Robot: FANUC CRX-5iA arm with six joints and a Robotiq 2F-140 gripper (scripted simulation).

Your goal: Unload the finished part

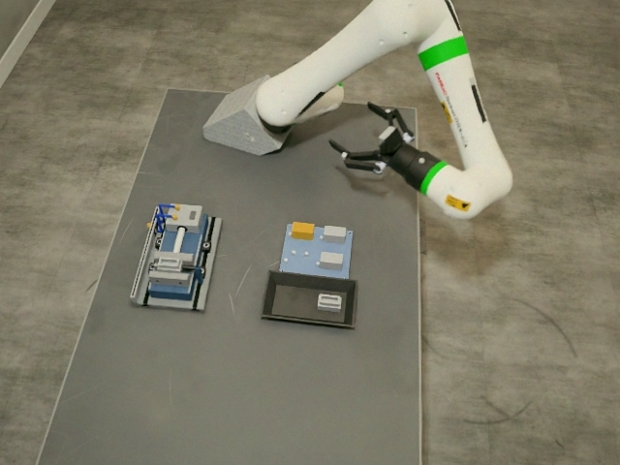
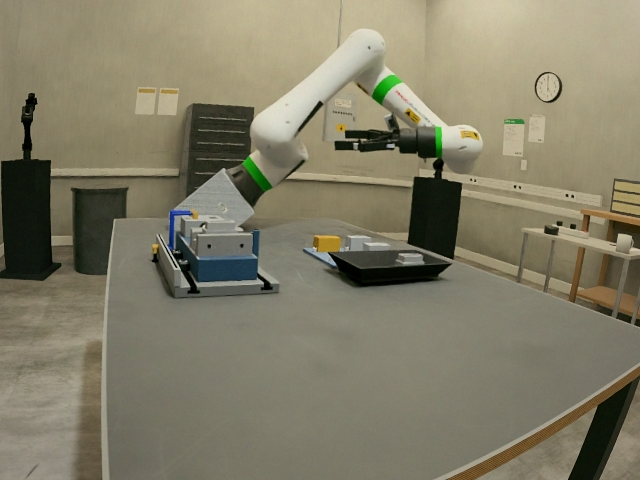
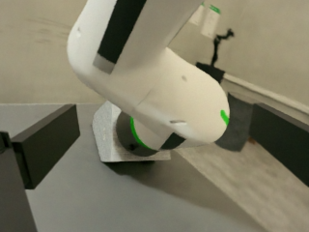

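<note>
The pocketed block is 44 cm ahead of my hand, 35 cm to the right of it and 20 cm below it. Also, from my hand: orange block (18 cm ahead, 7 cm to the right, 28 cm below); light blue plate (22 cm ahead, 2 cm to the right, 30 cm below); screw rod (35 cm ahead, 37 cm to the right, 22 cm below).
</note>
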